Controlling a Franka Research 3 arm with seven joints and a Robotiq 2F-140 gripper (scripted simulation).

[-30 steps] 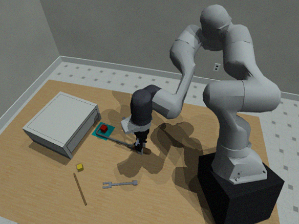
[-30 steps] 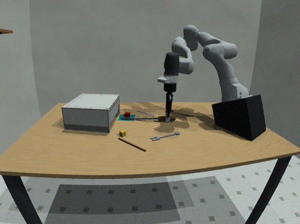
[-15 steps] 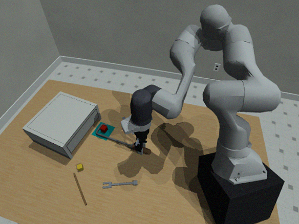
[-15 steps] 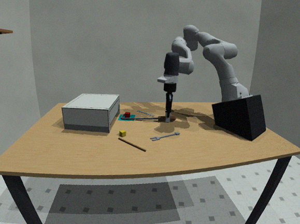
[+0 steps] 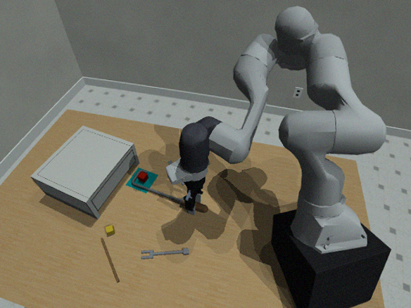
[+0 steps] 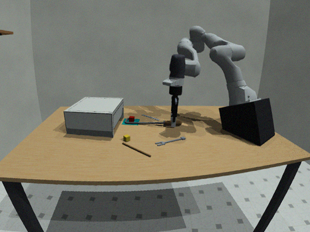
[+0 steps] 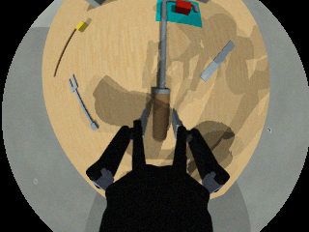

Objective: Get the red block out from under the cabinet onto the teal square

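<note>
My hand is 11 cm short of the grey hook tool, 8 cm to the left of it and 2 cm above it. From my hand the other things lie so: red block (24 cm ahead, 12 cm to the right, 2 cm below); then grey forked tool (19 cm to the left, 9 cm ahead, 3 cm below); then flat grey bar (17 cm to the right, 10 cm ahead, 4 cm below).
</note>
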